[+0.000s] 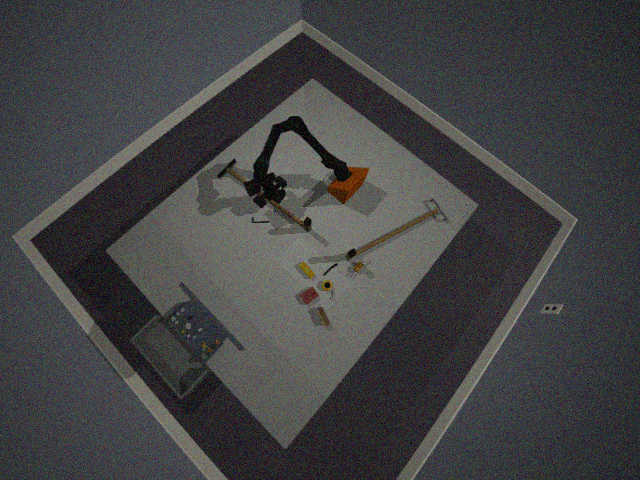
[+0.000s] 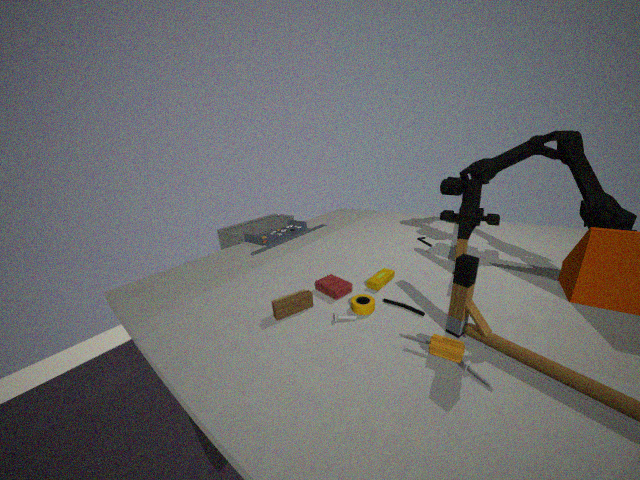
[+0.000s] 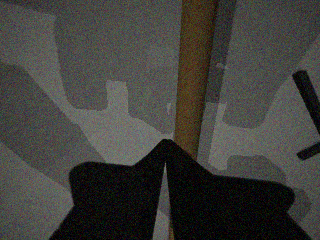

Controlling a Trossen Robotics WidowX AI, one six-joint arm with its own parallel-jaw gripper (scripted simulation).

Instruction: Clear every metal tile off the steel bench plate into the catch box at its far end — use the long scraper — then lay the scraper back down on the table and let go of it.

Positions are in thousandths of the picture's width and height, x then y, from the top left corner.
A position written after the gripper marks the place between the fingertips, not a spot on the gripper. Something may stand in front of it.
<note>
In view: the gripper (image 2: 729, 501).
The gripper is seen too in image 3 (image 3: 520, 598).
</note>
